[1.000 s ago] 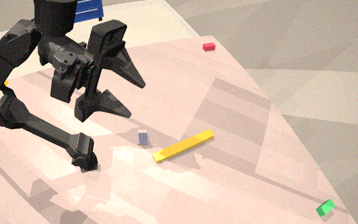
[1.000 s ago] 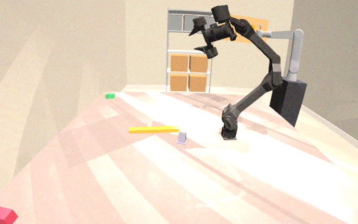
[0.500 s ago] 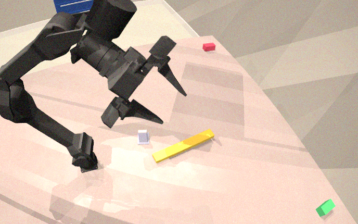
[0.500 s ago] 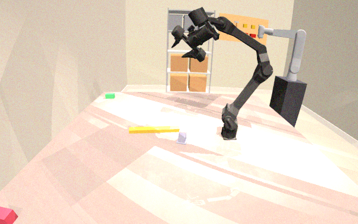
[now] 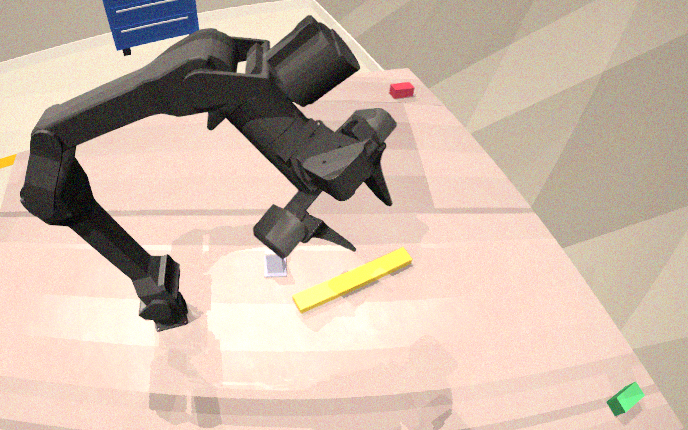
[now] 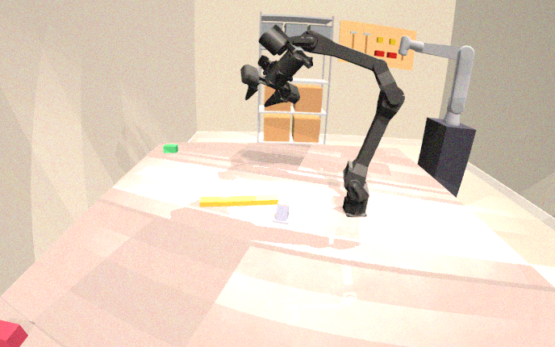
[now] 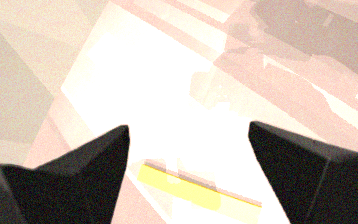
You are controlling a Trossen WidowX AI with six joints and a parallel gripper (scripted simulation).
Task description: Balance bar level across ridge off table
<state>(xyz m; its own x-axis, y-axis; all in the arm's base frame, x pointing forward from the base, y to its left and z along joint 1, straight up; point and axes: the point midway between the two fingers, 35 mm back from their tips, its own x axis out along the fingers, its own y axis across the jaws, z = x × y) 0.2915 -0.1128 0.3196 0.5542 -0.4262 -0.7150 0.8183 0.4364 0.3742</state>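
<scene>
Now: gripper tip 290 mm above the yellow bar, 90 mm to the right of it and 40 mm short of it. From my gripper tip the other things lie so: green block 430 mm ahead, 370 mm to the right, 280 mm below; then red block 630 mm to the left, 430 mm ahead, 280 mm below.
</scene>
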